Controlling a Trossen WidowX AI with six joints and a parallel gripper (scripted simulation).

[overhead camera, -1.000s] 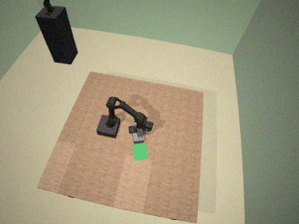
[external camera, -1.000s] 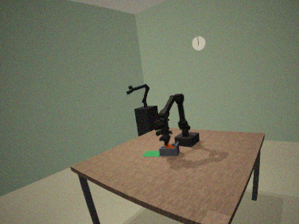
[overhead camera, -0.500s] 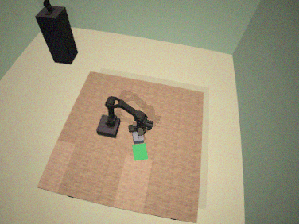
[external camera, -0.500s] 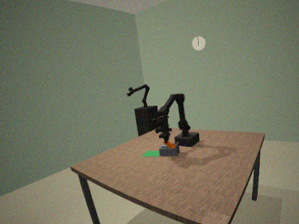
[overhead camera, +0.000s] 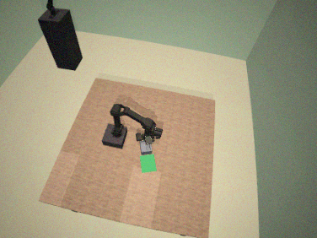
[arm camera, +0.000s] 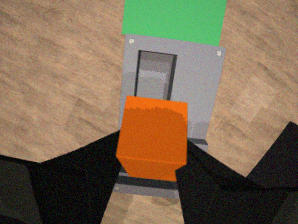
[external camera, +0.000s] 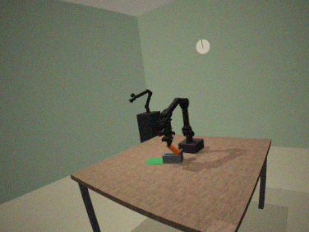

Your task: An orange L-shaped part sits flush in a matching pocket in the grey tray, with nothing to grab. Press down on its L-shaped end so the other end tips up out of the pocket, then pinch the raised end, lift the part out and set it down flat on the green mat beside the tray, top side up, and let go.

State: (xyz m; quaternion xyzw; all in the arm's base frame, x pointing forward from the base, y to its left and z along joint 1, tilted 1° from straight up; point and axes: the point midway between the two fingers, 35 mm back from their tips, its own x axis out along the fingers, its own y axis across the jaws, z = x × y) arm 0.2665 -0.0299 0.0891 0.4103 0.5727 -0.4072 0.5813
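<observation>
Now: gripper tip 14 cm to the left of the green mat, 14 cm above it and 3 cm short of it. The rest, counted from my gripper tip: orange L-shaped part (3 cm to the left, 3 cm below, 2 cm behind).
</observation>
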